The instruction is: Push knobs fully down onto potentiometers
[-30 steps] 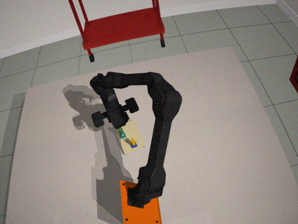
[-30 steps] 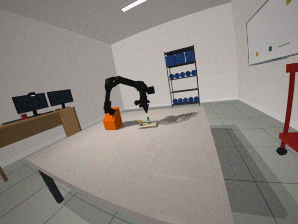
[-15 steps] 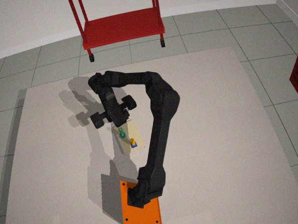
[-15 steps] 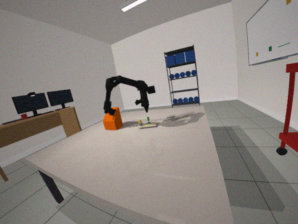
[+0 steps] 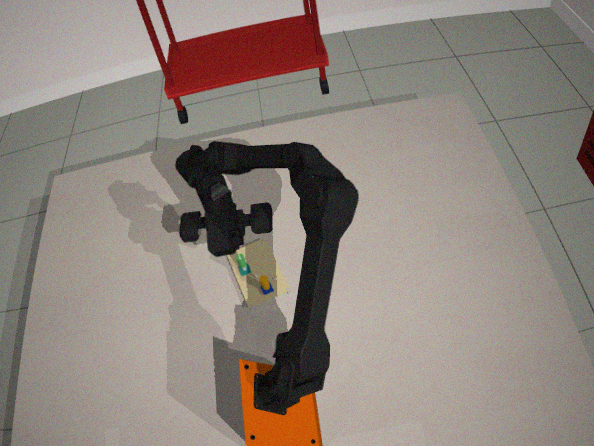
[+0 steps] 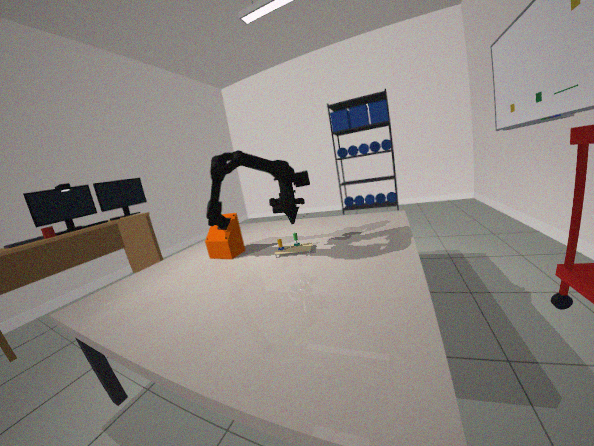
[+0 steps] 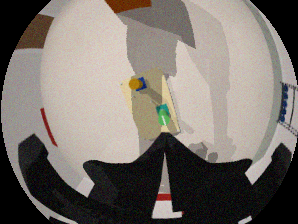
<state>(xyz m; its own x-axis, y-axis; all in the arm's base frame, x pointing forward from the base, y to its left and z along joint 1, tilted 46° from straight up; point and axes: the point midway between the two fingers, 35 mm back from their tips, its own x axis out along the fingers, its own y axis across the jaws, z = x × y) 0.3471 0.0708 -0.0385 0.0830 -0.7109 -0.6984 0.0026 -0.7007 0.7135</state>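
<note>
The green knob lies 60 mm below my gripper tip. The rest, counted from my gripper tip: orange knob: 70 mm below, 50 mm to the right, 50 mm behind.
</note>
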